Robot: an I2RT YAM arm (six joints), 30 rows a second.
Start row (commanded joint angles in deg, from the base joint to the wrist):
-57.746, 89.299, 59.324, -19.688, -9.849, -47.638
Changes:
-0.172, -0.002, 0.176, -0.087, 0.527, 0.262
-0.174, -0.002, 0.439, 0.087, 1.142, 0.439
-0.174, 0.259, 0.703, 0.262, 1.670, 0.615
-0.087, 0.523, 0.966, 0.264, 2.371, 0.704
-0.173, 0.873, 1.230, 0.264, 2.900, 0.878
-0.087, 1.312, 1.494, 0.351, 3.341, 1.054
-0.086, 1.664, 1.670, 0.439, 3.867, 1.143
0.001, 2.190, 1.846, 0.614, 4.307, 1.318
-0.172, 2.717, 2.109, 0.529, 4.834, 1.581
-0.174, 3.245, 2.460, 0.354, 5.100, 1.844
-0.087, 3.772, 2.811, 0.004, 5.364, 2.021
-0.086, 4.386, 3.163, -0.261, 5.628, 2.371
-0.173, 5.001, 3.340, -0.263, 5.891, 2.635
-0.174, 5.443, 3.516, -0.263, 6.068, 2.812
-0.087, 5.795, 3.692, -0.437, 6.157, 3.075
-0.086, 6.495, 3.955, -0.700, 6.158, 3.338
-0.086, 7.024, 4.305, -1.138, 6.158, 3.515
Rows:
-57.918, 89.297, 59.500, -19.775, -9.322, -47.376
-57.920, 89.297, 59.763, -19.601, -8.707, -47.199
-57.920, 89.558, 60.027, -19.426, -8.179, -47.023
-57.833, 89.822, 60.290, -19.424, -7.478, -46.934
-57.919, 90.172, 60.554, -19.424, -6.949, -46.760
-57.833, 90.611, 60.818, -19.337, -6.508, -46.584
-57.832, 90.963, 60.994, -19.249, -5.982, -46.495
-57.745, 91.489, 61.170, -19.074, -5.542, -46.320
-57.918, 92.016, 61.433, -19.159, -5.015, -46.057
-57.920, 92.544, 61.784, -19.334, -4.749, -45.794
-57.833, 93.071, 62.135, -19.684, -4.485, -45.617
-57.832, 93.685, 62.487, -19.949, -4.221, -45.267
-57.919, 94.300, 62.664, -19.951, -3.958, -45.003
-57.920, 94.742, 62.840, -19.951, -3.781, -44.826
-57.833, 95.094, 63.016, -20.125, -3.692, -44.563
-57.832, 95.794, 63.279, -20.388, -3.691, -44.300
-57.832, 96.323, 63.629, -20.826, -3.691, -44.123

